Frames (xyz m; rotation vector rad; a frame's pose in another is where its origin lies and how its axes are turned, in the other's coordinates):
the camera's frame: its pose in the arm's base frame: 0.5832 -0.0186 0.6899 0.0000 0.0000 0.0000
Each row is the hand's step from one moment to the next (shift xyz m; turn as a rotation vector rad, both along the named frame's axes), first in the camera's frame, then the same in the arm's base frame.
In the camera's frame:
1: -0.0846 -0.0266 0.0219 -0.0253 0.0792 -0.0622
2: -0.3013 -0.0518 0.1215 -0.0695 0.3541 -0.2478
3: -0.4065 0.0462 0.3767 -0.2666 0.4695 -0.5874
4: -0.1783 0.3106 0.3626 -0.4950 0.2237 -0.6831
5: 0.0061 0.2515 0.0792 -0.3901 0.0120 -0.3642
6: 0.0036 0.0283 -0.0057 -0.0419 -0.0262 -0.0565
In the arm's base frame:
1: -0.0846 -0.0266 0.0219 -0.0253 0.0792 -0.0622
2: -0.3013 -0.0518 0.1215 -0.0695 0.3541 -0.2478
3: -0.4065 0.0462 0.3767 -0.2666 0.4695 -0.5874
4: -0.1783 0.3106 0.3626 -0.4950 0.2237 -0.6831
5: 0.0061 0.2515 0.0792 -0.3901 0.0120 -0.3642
6: 0.0036 0.0283 -0.0057 -0.0419 -0.0262 -0.0565

